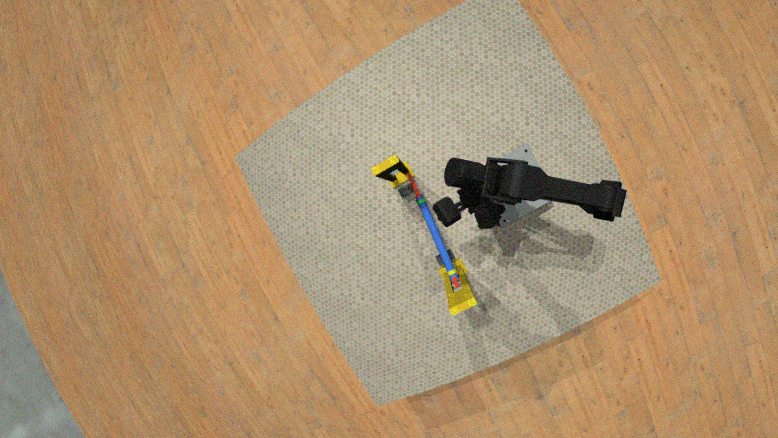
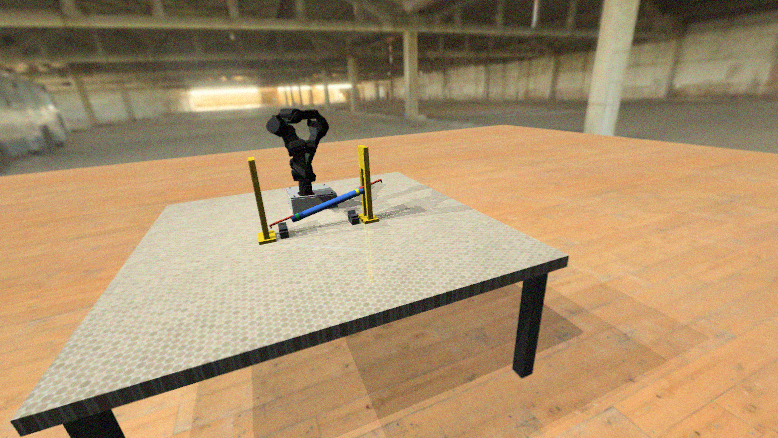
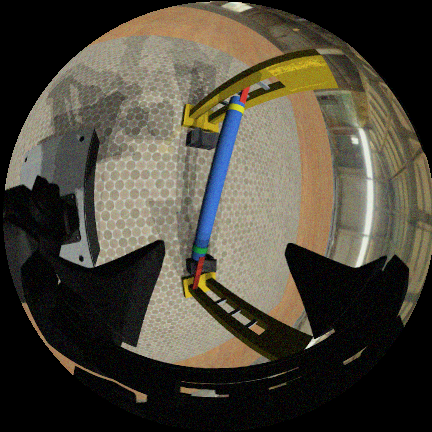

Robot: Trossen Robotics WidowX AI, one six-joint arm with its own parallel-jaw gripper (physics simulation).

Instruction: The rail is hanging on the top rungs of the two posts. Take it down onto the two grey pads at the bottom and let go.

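Places are measured from the arm's base along level axes (x right, y back, z down), in centimetres.
Pixels of known places: gripper, fingertip midpoint: (image 2: 305,173) (image 3: 227,249); arm's base, link origin: (image 2: 306,193) (image 3: 61,220).
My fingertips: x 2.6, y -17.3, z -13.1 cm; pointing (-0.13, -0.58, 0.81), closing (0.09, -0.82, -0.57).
Note:
Ahead of a thing's pixels: the offset from my fingertips to its middle. Level surfaces: height alone.
The blue rail {dy -7.8, dx -5.4, dz +11.7 cm} (image 1: 435,231) (image 2: 326,204) (image 3: 217,180) with red end pins is tilted. Its green-banded end is low, near the foot of one yellow post {dy -7.1, dx +19.1, dz +5.5 cm} (image 1: 387,164) (image 2: 258,195) (image 3: 287,341). Its yellow-banded end is higher, its pin passing through the other yellow post {dy -10.3, dx -20.8, dz +5.5 cm} (image 1: 461,300) (image 2: 363,157) (image 3: 310,72); the exact rung is unclear. One dark grey pad {dy -7.6, dx +12.9, dz +18.4 cm} (image 1: 405,189) (image 2: 283,230) (image 3: 208,265) is under the low end; contact cannot be told. The other pad {dy -9.8, dx -14.6, dz +18.4 cm} (image 2: 353,217) (image 3: 202,139) lies below the raised end, apart from it. My gripper (image 3: 227,249) is open and empty, away from the rail.
The arm's grey base plate (image 1: 525,213) (image 2: 311,192) (image 3: 80,175) is on the table {dz +20.5 cm} (image 1: 435,97) (image 2: 217,304) (image 3: 132,200), to one side of the rail. Both posts stand upright and rise above the rail. The wooden floor (image 1: 136,217) (image 2: 653,244) surrounds the table.

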